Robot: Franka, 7 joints.
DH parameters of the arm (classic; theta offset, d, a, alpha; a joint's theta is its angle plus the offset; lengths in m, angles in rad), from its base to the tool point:
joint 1: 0 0.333 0 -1.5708
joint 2: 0 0 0 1.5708
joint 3: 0 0.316 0.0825 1.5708
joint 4: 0 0 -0.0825 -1.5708
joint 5: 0 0.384 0 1.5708
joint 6: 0 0 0.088 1.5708
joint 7: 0 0.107 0 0
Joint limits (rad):
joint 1: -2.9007..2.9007
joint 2: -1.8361..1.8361
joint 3: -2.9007..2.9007
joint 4: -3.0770..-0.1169
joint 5: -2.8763..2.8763
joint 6: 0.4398..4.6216
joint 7: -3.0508..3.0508
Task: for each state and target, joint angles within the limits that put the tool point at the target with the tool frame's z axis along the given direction. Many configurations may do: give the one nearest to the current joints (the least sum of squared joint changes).
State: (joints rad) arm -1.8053 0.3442 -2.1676 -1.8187 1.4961 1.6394 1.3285
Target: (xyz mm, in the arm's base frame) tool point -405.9 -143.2 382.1 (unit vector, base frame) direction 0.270 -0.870 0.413
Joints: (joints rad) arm -1.3889 -0.0369 -1.7287 -2.4711 1.6143 1.1003 1.3285
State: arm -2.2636 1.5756 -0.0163 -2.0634 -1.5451 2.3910 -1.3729
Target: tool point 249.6 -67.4 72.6 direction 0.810 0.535 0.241
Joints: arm -2.9007 1.8347 0.3368 -2.8390 -0.6849 2.6297 -1.3729
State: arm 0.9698 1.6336 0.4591 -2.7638 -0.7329 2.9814 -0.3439
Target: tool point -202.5 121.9 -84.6 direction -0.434 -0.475 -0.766
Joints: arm 1.5039 1.3699 0.3381 -2.6066 -0.4797 3.5021 -0.3439
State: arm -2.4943 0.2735 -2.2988 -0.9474 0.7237 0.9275 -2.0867
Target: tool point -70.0 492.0 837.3 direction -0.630 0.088 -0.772
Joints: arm -2.3953 -0.0759 -2.2698 -1.0341 0.6466 1.2923 -2.0867
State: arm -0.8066 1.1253 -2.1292 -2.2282 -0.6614 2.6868 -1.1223
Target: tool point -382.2 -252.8 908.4 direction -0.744 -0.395 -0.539
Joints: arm -0.3916 0.3517 -2.4572 -1.3801 0.3593 2.1108 -1.1223
